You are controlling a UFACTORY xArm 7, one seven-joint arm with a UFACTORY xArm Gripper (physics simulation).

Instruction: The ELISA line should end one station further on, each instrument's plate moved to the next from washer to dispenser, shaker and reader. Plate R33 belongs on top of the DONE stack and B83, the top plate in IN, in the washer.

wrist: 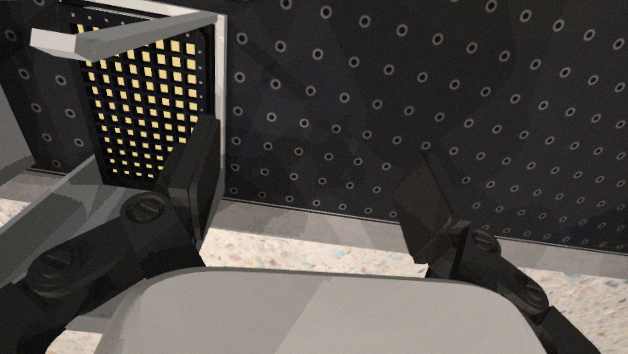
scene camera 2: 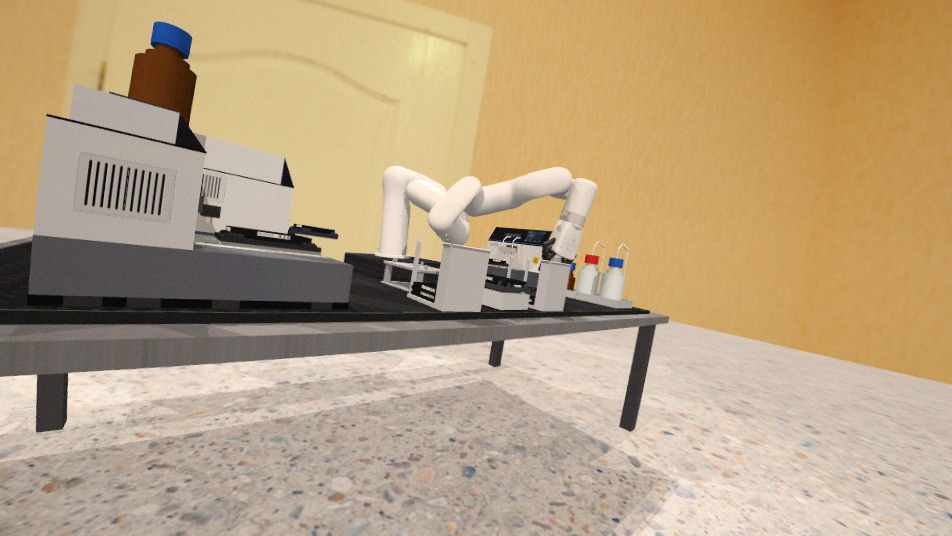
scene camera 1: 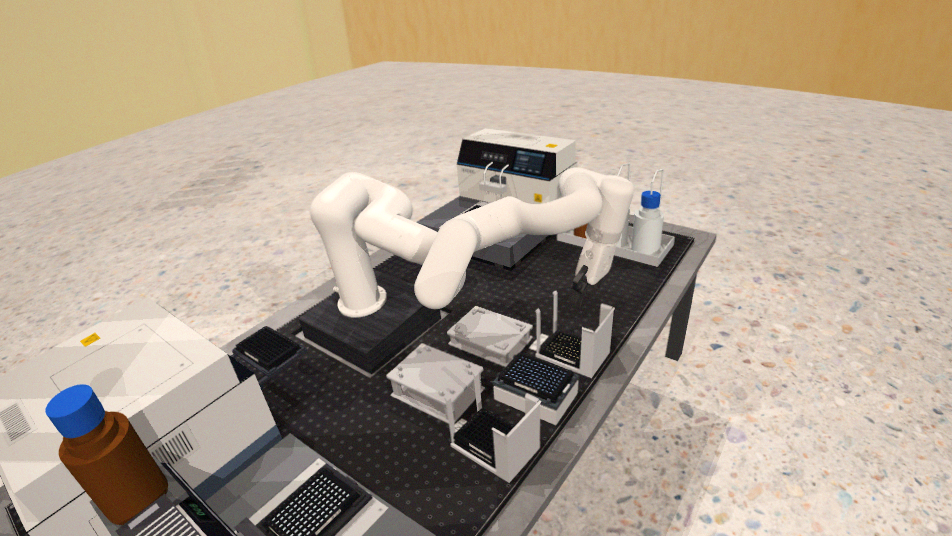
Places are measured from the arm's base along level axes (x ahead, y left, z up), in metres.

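Pixels of known places: gripper, fingertip midpoint: (wrist: 317, 158) (scene camera 1: 584, 295); arm's base, origin of the base link: (scene camera 2: 392, 256) (scene camera 1: 362, 301).
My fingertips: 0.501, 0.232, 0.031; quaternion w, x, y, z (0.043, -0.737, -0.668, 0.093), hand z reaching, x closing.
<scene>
For each thing: its middle in the pictures, then the offset to it from my fingertips, as dx, dy, dz. "pt": a spot on its surface instead.
- far stack rack, body centre: (wrist: 108, 149) (scene camera 1: 573, 332) (scene camera 2: 536, 282) +0.023, -0.112, -0.025
- dark plate with yellow wells, body centre: (wrist: 150, 115) (scene camera 1: 573, 349) +0.023, -0.112, -0.074
- plate with blue wells, body centre: (scene camera 1: 535, 376) (scene camera 2: 495, 279) +0.009, -0.271, -0.027
- pale-welled plate, body centre: (scene camera 1: 311, 508) (scene camera 2: 268, 235) -0.143, -0.730, +0.001
- black plate, body centre: (scene camera 1: 267, 347) (scene camera 2: 313, 229) -0.508, -0.515, +0.024
- instrument with a screen, body centre: (scene camera 1: 497, 190) (scene camera 2: 509, 254) -0.448, +0.371, +0.046
- brown bottle, surface spot: (scene camera 1: 109, 466) (scene camera 2: 160, 67) pt -0.219, -0.907, +0.242
My gripper (scene camera 1: 578, 291) (scene camera 2: 548, 250) (wrist: 317, 158) is open and empty, above the table beside the far stack rack (scene camera 1: 597, 340) (scene camera 2: 553, 286) (wrist: 221, 75). A dark plate with yellow wells (scene camera 1: 561, 348) (wrist: 145, 105) lies in that rack, partly behind my left finger in the wrist view. Dark plates (scene camera 1: 482, 431) (scene camera 2: 426, 290) sit in the near rack (scene camera 1: 517, 444) (scene camera 2: 463, 279). A plate with blue wells (scene camera 1: 534, 376) lies on a low white device between the racks. A pale-welled plate (scene camera 1: 309, 504) lies on the front instrument's carrier. Another black plate (scene camera 1: 266, 346) sits beside the left instrument. Plate and rack labels are unreadable.
Two low grey fixtures (scene camera 1: 489, 330) (scene camera 1: 436, 376) stand inward of the racks. An instrument with a screen (scene camera 1: 516, 163) stands at the back. Capped bottles (scene camera 1: 647, 231) (scene camera 2: 612, 284) stand in a tray at the far end. A brown bottle (scene camera 1: 109, 466) (scene camera 2: 163, 83) stands on the front instrument.
</scene>
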